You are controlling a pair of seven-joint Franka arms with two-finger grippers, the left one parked.
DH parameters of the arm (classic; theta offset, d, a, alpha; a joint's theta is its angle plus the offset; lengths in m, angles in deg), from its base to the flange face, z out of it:
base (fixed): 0 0 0 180
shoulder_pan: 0 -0.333 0 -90
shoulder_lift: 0 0 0 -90
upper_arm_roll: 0 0.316 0.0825 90
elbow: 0 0 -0.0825 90
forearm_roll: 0 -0.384 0 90
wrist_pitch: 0 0 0.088 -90
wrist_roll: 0 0.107 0 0
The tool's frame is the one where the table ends.
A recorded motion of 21 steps. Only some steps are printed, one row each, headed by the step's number.
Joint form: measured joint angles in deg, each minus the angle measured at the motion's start. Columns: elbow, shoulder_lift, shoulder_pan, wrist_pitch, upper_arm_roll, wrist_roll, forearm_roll.
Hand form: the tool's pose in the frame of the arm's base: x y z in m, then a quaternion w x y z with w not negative. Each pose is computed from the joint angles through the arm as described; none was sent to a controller.
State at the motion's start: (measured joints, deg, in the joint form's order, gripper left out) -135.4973 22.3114 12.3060 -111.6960 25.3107 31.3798 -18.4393
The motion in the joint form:
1: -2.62 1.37 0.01 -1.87 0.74 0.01 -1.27
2: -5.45 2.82 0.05 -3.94 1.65 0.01 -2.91
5: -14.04 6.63 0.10 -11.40 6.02 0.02 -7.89
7: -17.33 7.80 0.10 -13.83 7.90 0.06 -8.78
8: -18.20 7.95 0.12 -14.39 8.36 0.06 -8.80
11: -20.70 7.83 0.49 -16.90 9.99 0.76 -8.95
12: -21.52 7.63 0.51 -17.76 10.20 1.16 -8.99
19: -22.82 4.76 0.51 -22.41 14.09 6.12 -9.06
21: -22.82 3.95 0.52 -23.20 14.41 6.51 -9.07
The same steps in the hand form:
1: 0.4075 0.1277 0.4452 0.05524 -0.96756 0.24274 0.04300
2: 0.3979 0.1297 0.4338 0.05902 -0.96598 0.24873 0.03905
5: 0.3678 0.1392 0.3940 0.06164 -0.96315 0.26103 0.02001
7: 0.3550 0.1401 0.3761 0.05147 -0.96369 0.26159 0.01511
8: 0.3516 0.1395 0.3704 0.04709 -0.96403 0.26115 0.01528
11: 0.3438 0.1370 0.3524 0.03546 -0.96293 0.26709 0.01313
12: 0.3416 0.1349 0.3464 0.03296 -0.96167 0.27189 0.01347
19: 0.3361 0.1500 0.3225 0.02124 -0.95653 0.29070 0.00968
21: 0.3367 0.1516 0.3190 0.02192 -0.95611 0.29202 0.01034

